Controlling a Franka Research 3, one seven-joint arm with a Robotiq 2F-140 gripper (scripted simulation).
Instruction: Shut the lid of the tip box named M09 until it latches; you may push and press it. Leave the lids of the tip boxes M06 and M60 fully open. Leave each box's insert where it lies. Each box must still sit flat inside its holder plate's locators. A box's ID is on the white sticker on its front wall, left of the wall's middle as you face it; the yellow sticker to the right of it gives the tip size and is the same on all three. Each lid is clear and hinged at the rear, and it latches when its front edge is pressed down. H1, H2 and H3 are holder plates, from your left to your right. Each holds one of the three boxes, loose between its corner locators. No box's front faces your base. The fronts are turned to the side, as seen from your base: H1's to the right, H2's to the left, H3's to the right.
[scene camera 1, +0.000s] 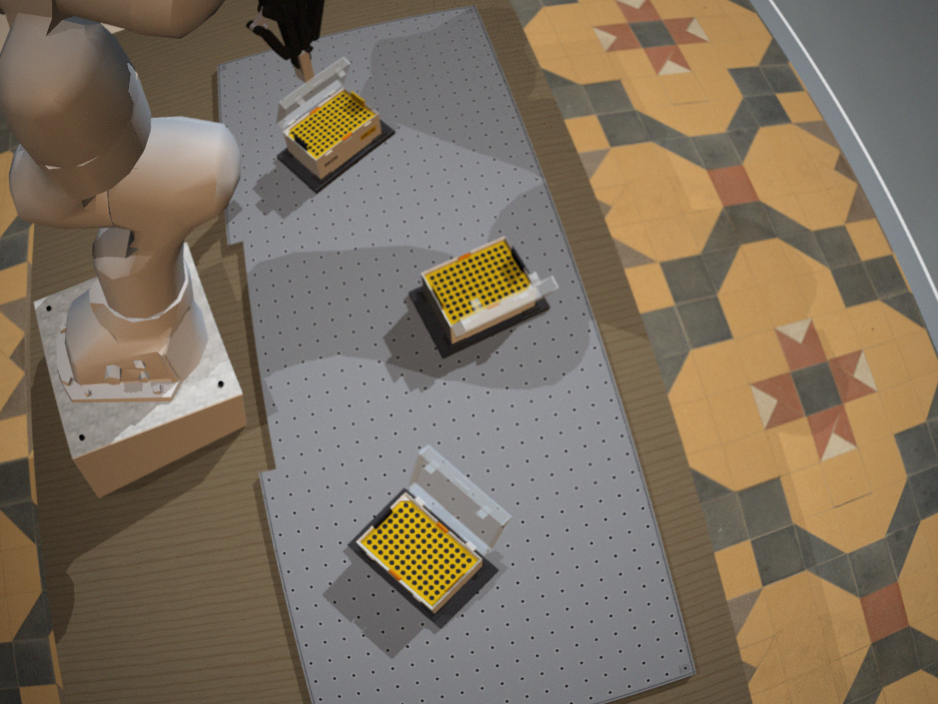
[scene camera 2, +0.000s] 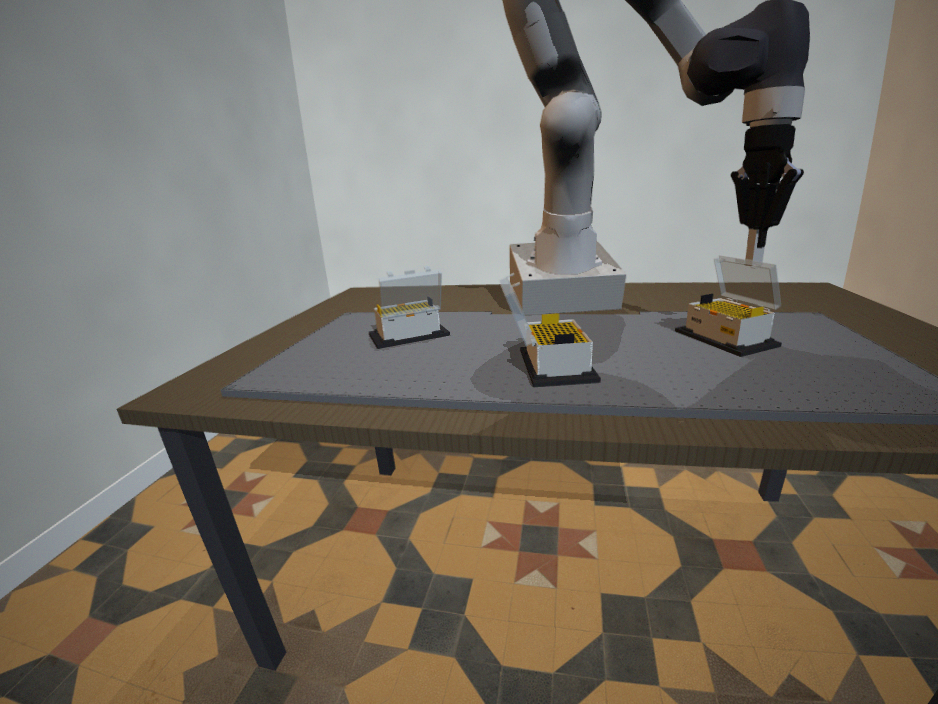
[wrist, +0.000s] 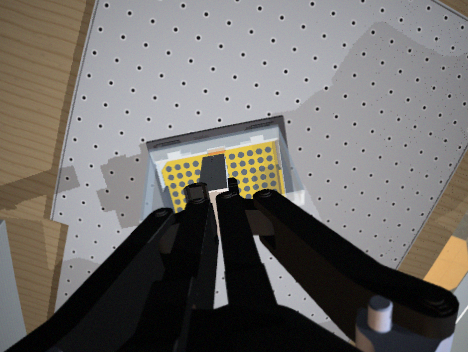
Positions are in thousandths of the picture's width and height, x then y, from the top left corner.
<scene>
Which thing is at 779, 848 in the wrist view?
My gripper.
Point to my gripper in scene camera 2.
803, 377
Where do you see a black holder plate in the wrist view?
597, 342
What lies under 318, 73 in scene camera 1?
My gripper.
</scene>
